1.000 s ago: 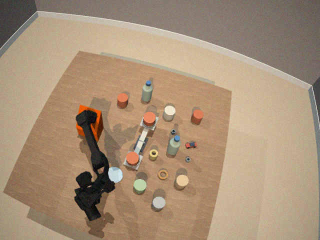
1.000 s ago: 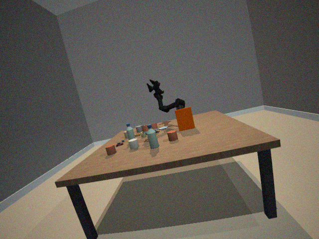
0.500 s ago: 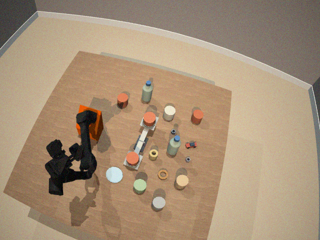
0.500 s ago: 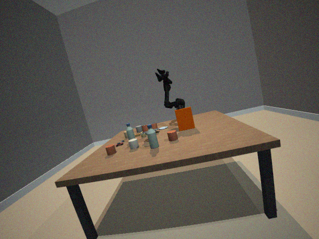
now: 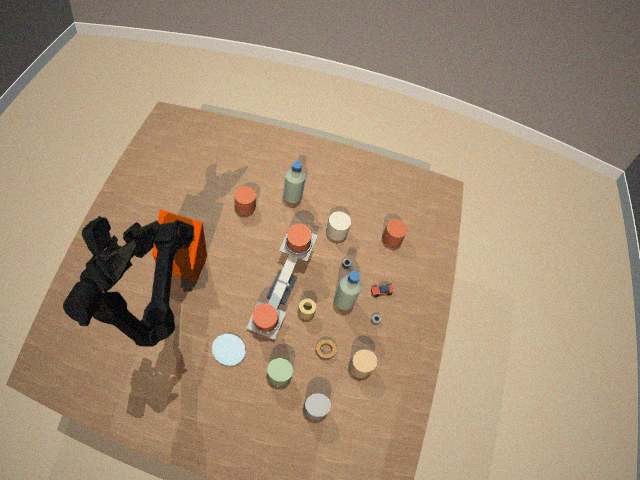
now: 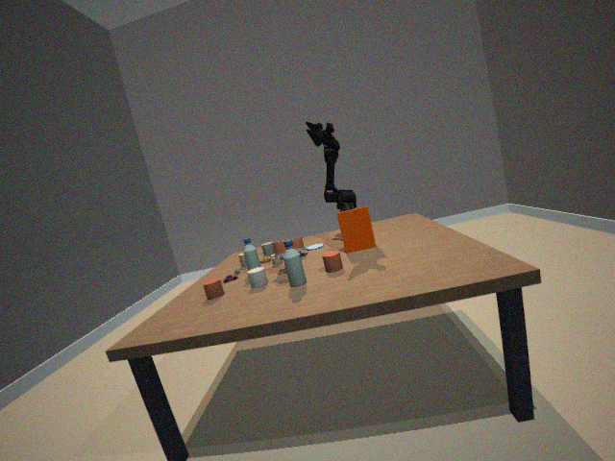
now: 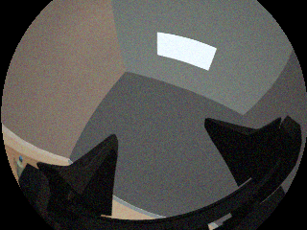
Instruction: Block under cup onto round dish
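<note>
The cup lies 180 mm ahead of my gripper tip, 150 mm to the left of it and 600 mm below it. Round my gripper tip: round pale blue dish 100 mm ahead, 50 mm to the left, 660 mm below; balance 190 mm ahead, 300 mm to the left, 640 mm below; balance beam 190 mm ahead, 300 mm to the left, 620 mm below.
</note>
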